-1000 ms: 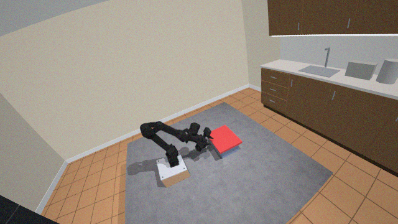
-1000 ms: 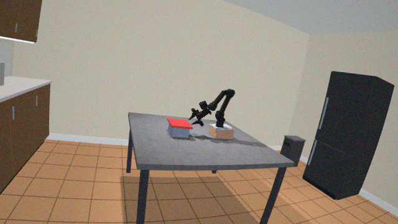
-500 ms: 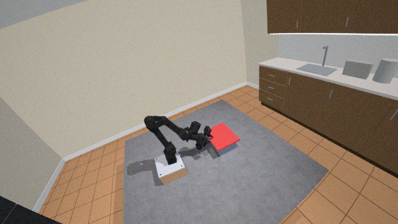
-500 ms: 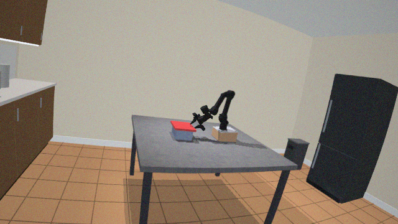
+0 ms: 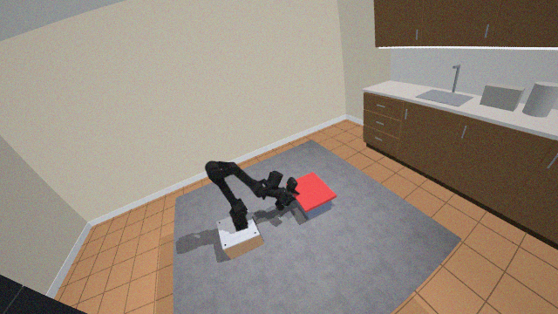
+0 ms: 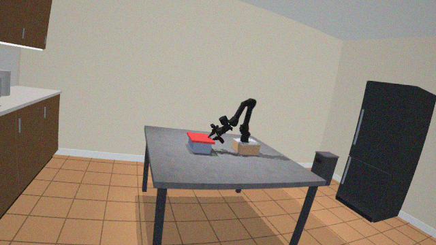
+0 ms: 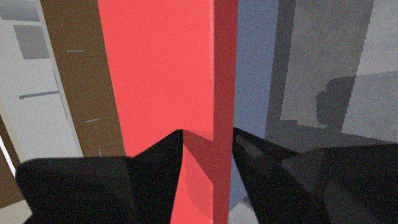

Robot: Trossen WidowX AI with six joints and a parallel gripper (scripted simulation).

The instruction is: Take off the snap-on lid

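Now: the lid 80 mm ahead of my gripper tip and 10 mm above it. The rest, counted from my gripper tip: storage box (80 mm ahead, 40 mm below).
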